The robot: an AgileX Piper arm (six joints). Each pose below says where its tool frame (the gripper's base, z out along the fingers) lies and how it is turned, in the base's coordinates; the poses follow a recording.
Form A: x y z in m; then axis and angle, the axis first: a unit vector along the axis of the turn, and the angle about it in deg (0 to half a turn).
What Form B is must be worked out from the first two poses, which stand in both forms.
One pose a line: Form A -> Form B
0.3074, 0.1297, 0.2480, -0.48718, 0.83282, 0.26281, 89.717 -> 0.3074, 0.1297, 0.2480, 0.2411, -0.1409, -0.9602, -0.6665, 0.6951, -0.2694
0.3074, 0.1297, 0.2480, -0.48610, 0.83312, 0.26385, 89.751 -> 0.3074, 0.1297, 0.2480, 0.2396, -0.1394, -0.9608, -0.6671, 0.6954, -0.2672
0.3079, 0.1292, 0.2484, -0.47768, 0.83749, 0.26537, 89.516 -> 0.3079, 0.1292, 0.2484, 0.2347, -0.1313, -0.9632, -0.6620, 0.7039, -0.2573
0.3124, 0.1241, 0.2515, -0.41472, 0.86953, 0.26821, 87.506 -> 0.3124, 0.1241, 0.2515, 0.2080, -0.0770, -0.9751, -0.6129, 0.7667, -0.1913
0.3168, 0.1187, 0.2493, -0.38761, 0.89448, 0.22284, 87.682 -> 0.3168, 0.1187, 0.2493, 0.1846, -0.1100, -0.9766, -0.5553, 0.8082, -0.1960
